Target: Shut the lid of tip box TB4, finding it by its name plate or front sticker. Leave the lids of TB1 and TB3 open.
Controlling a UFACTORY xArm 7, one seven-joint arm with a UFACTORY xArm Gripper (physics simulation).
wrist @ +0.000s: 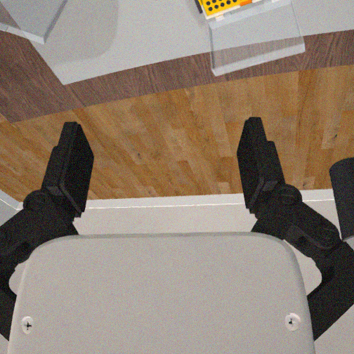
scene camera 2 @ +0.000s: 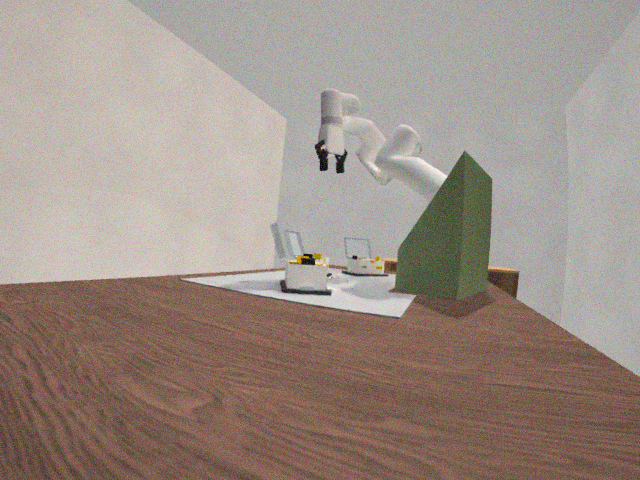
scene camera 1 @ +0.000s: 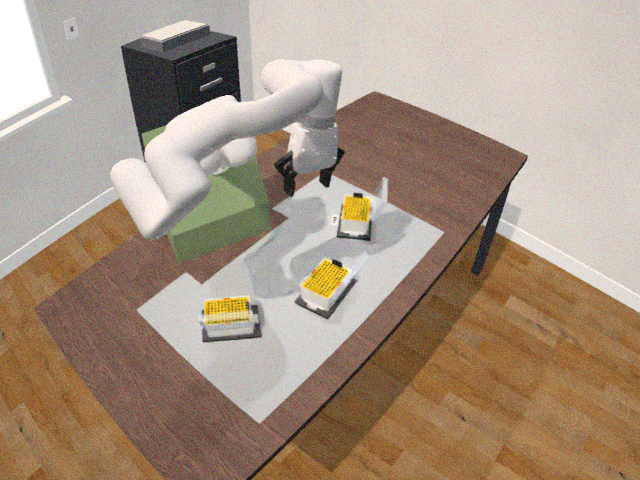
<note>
In view: my gripper (scene camera 1: 306, 189), a yellow rack (scene camera 1: 324, 281) and a grey mat (scene camera 2: 367, 295).
My gripper is seen too in the wrist view (wrist: 163, 136) and in scene camera 2 (scene camera 2: 332, 171). The grey mat shows as well in the wrist view (wrist: 79, 47).
</note>
